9 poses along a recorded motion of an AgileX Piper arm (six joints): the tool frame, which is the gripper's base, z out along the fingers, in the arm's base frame.
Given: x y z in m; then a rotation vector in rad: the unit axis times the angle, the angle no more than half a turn.
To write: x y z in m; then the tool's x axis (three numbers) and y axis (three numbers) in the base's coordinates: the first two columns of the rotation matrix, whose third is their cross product. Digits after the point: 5 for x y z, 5 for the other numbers.
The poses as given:
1: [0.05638 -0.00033 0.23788 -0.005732 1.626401 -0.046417]
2: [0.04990 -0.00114 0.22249 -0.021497 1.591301 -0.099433]
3: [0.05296 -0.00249 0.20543 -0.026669 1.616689 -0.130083]
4: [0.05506 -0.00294 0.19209 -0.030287 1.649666 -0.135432]
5: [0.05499 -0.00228 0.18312 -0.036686 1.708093 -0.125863]
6: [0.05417 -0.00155 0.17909 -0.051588 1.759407 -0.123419]
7: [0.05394 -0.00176 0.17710 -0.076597 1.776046 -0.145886]
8: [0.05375 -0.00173 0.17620 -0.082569 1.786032 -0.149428]
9: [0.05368 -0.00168 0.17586 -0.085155 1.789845 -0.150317]
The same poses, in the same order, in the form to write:
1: [0.05638 -0.00033 0.23788 -0.05623 -0.03220 -0.99790 0.02476 0.99913 -0.03364]
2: [0.04990 -0.00114 0.22249 -0.02356 -0.07611 -0.99682 0.04857 0.99583 -0.07719]
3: [0.05296 -0.00249 0.20543 -0.05103 -0.09731 -0.99394 0.06286 0.99295 -0.10044]
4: [0.05506 -0.00294 0.19209 -0.08423 -0.10129 -0.99128 0.06174 0.99238 -0.10665]
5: [0.05499 -0.00228 0.18312 -0.14132 -0.09711 -0.98519 0.04835 0.99331 -0.10484]
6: [0.05417 -0.00155 0.17909 -0.19146 -0.10340 -0.97604 0.03387 0.99315 -0.11186]
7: [0.05394 -0.00176 0.17710 -0.20904 -0.13174 -0.96899 0.02815 0.98966 -0.14062]
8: [0.05375 -0.00173 0.17620 -0.21894 -0.13718 -0.96605 0.02526 0.98894 -0.14615]
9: [0.05368 -0.00168 0.17586 -0.22266 -0.13921 -0.96491 0.02368 0.98869 -0.14810]
